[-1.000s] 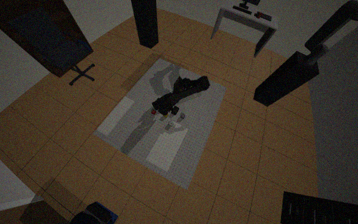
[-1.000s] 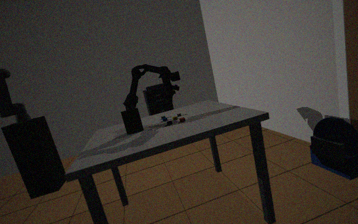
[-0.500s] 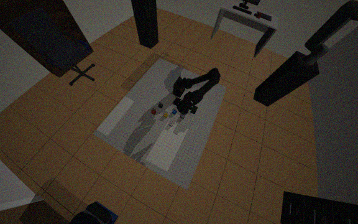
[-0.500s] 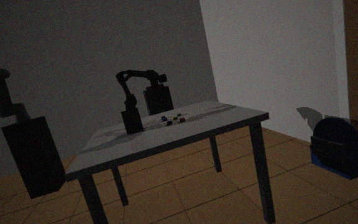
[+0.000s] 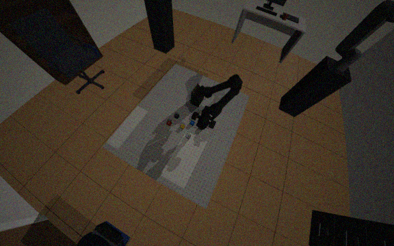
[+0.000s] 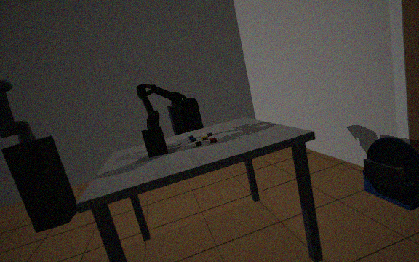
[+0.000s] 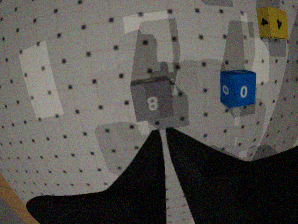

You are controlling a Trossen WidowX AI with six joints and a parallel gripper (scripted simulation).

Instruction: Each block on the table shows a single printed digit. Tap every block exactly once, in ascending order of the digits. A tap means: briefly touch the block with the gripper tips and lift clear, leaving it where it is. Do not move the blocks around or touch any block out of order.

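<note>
Right now my gripper tip is 1 cm short of the grey block and 4 cm above it. Round my gripper tip: blue block: 1 cm ahead, 9 cm to the right, 4 cm below; pale block: 13 cm ahead, 5 cm to the right, 4 cm below; yellow block: 8 cm ahead, 14 cm to the right, 4 cm below.
</note>
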